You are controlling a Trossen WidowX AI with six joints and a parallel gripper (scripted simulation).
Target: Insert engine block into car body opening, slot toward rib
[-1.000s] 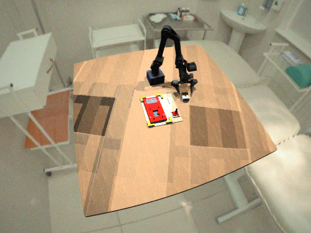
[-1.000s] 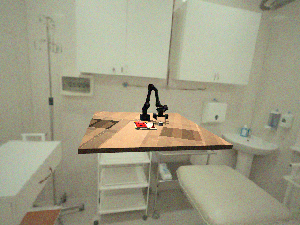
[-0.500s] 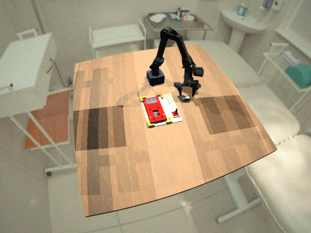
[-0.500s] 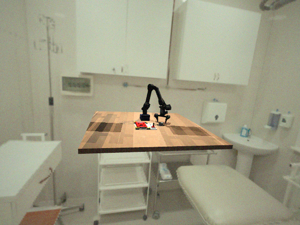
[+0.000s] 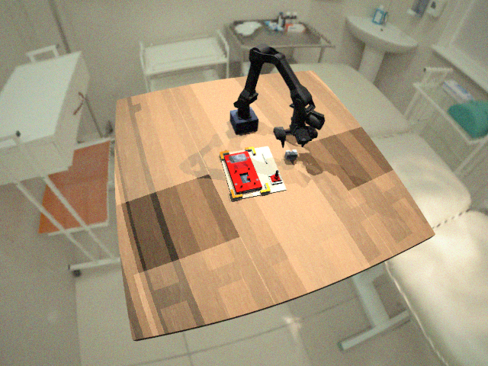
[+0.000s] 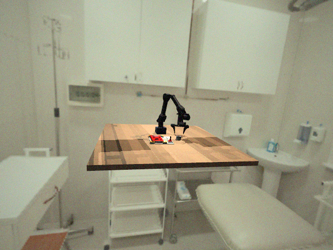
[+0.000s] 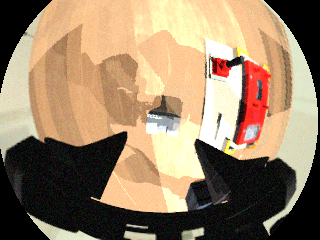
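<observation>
Now: the engine block 1 cm ahead of my gripper tip and 3 cm below it.
</observation>
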